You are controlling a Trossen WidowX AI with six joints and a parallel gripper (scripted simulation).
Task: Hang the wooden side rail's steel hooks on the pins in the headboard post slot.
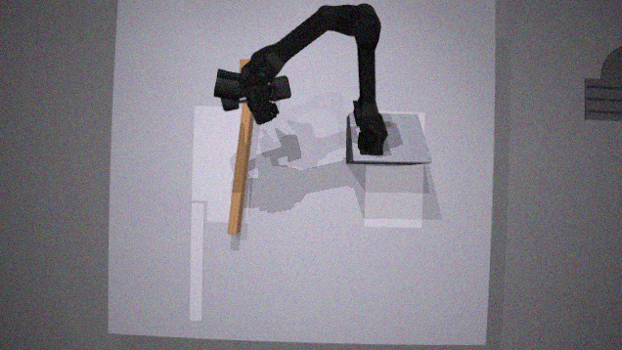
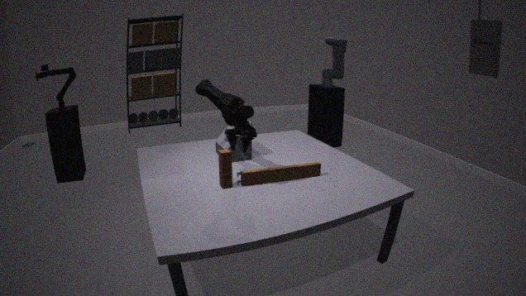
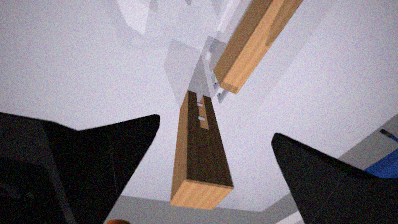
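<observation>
My gripper tip is 20 mm short of the wooden headboard post, 70 mm to the left of it and 80 mm above it.
</observation>
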